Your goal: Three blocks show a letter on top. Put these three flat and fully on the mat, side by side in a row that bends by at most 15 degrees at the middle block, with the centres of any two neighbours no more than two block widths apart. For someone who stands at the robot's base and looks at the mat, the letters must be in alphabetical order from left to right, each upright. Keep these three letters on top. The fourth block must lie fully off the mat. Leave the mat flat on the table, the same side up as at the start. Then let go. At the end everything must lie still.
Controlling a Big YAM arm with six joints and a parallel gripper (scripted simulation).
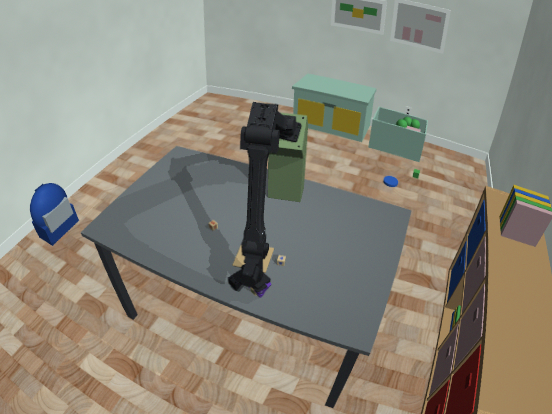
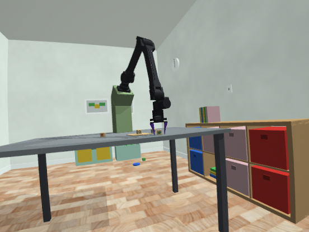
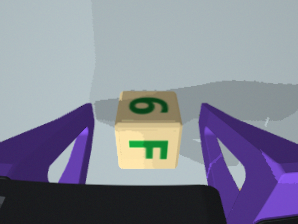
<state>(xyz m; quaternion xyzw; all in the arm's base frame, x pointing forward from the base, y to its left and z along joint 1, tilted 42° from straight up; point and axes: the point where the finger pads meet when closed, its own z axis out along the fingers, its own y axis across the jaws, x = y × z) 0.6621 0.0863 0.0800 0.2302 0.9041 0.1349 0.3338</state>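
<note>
Now: the wooden block 170 mm behind my hand, 80 mm to the right of it and 10 mm above it. The rest, counted from my hand: mat (170 mm behind, 80 mm to the right, 10 mm below).
</note>
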